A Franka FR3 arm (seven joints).
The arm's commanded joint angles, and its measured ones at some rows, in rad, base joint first. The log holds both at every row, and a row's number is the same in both.
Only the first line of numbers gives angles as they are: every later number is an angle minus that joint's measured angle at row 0.
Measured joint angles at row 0:
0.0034 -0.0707 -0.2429 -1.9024 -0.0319 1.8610 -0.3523
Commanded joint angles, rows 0 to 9:
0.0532 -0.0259 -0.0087 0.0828 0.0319 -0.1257 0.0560
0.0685 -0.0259 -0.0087 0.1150 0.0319 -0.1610 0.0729
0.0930 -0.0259 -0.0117 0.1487 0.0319 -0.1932 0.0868
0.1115 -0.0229 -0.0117 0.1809 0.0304 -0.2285 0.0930
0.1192 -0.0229 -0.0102 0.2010 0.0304 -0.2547 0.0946
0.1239 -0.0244 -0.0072 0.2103 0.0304 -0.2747 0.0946
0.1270 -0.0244 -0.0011 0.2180 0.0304 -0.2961 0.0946
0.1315 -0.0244 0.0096 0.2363 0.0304 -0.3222 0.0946
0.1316 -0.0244 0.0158 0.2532 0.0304 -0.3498 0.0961
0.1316 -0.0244 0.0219 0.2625 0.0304 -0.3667 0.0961
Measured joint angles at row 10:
0.1221 -0.0327 0.0128 0.2111 0.0108 -0.2911 0.0831
